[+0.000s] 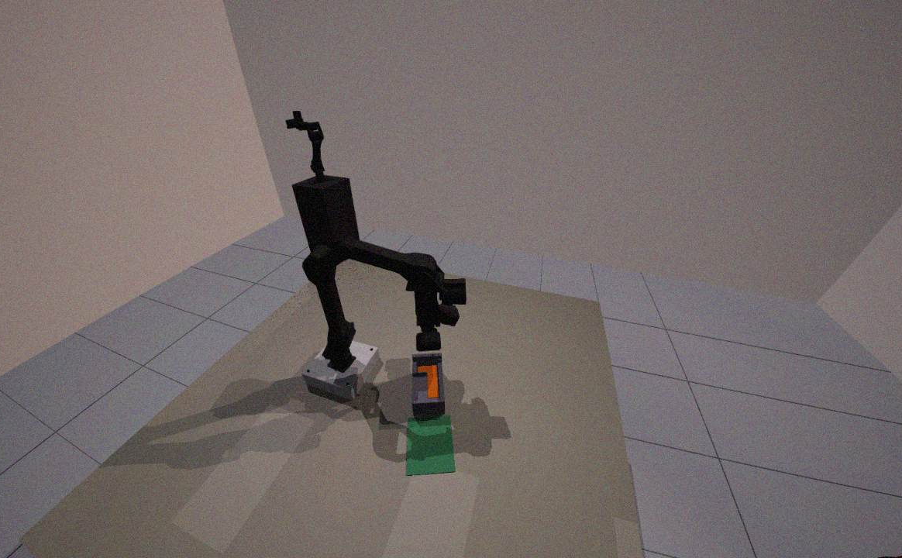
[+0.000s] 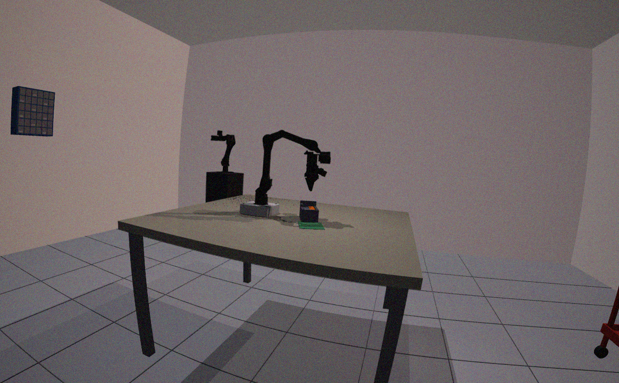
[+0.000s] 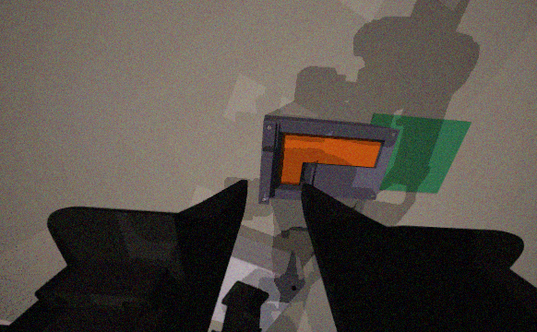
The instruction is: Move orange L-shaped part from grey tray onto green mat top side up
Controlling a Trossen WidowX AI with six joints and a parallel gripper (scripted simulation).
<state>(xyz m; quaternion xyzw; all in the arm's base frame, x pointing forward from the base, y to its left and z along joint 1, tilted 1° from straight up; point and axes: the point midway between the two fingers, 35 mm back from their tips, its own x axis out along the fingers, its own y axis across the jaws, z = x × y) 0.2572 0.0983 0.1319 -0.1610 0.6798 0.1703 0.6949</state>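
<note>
The orange L-shaped part lies 100 mm below my gripper tip, 50 mm to the right of it and 20 mm ahead of it. The rest, counted from my gripper tip: green mat: 200 mm to the right, 160 mm below, 90 mm ahead.
</note>
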